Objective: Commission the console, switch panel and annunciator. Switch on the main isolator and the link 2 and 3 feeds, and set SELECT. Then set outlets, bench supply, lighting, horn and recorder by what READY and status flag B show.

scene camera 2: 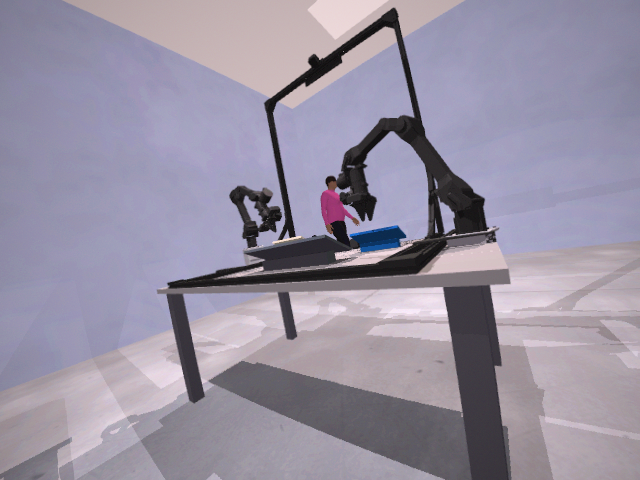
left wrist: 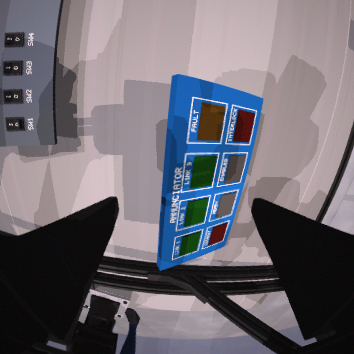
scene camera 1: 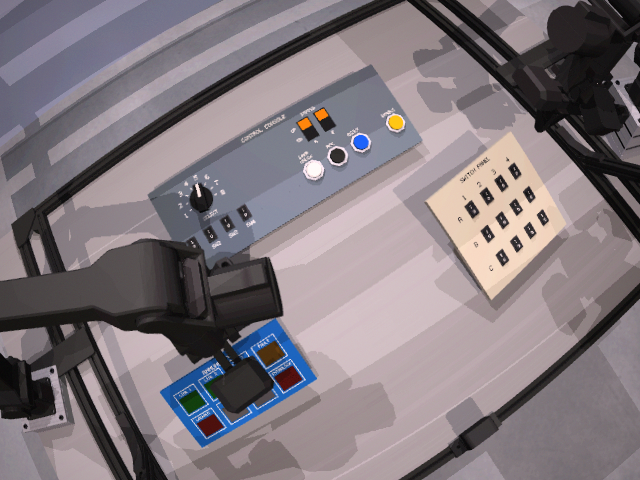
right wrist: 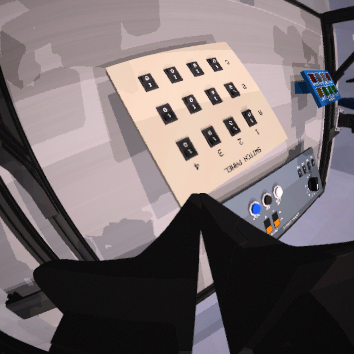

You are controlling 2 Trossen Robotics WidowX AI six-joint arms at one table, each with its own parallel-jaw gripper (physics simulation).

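Places are measured from the left arm's base along level axes (x ahead, y left, z up), in centimetres.
Pixels of known places: left gripper, fingertip midpoint: (scene camera 2: 367,221) (left wrist: 185,204) (scene camera 1: 224,352) (right wrist: 345,98); right gripper, fingertip midpoint: (scene camera 2: 275,232) (scene camera 1: 537,130) (right wrist: 197,199); left arm's base, link origin: (scene camera 2: 472,231) (left wrist: 104,304) (scene camera 1: 38,399) (right wrist: 339,119); right arm's base, link origin: (scene camera 2: 252,247).
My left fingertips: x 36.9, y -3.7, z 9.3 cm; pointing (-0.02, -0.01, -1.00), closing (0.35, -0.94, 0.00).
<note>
Ahead of a thing's pixels: the offset from my left fingertips to its top centre. "spot": to the spot under its first point.
The grey control console (scene camera 1: 268,170) (scene camera 2: 305,245) (left wrist: 45,100) has its SELECT knob {dz -2.0, dx +1.6, dy +24.5 cm} (scene camera 1: 201,198) pointing at about 5. Both status flags, A {spot: dz -4.3, dx +19.9, dy +30.1 cm} (scene camera 1: 307,129) and B {spot: dz -4.3, dx +22.9, dy +30.9 cm} (scene camera 1: 324,119), show orange in their upper halves. The cream switch panel (scene camera 1: 449,206) (right wrist: 145,120) bears three rows of rockers, too small to read surely. The blue annunciator {dz -3.8, dx -1.4, dy -2.3 cm} (scene camera 2: 379,235) (left wrist: 182,87) has dull green LINK lamps and a grey READY lamp {spot: dz -7.3, dx -2.6, dy -6.6 cm} (left wrist: 226,205). My left gripper (scene camera 2: 366,219) (left wrist: 185,204) is open and empty above the annunciator. My right gripper (scene camera 2: 268,228) (right wrist: 197,199) is shut and empty near the switch panel.
White {dz -5.4, dx +18.8, dy +24.0 cm} (scene camera 1: 313,169), black {dz -5.4, dx +22.8, dy +25.0 cm} (scene camera 1: 337,155), blue {dz -5.4, dx +26.9, dy +26.0 cm} (scene camera 1: 360,142) and yellow {dz -5.4, dx +33.3, dy +27.6 cm} (scene camera 1: 395,122) buttons line the console. My left arm covers part of the console and annunciator in scene camera 1. A person in pink (scene camera 2: 333,209) stands behind the table. Black rails edge the table.
</note>
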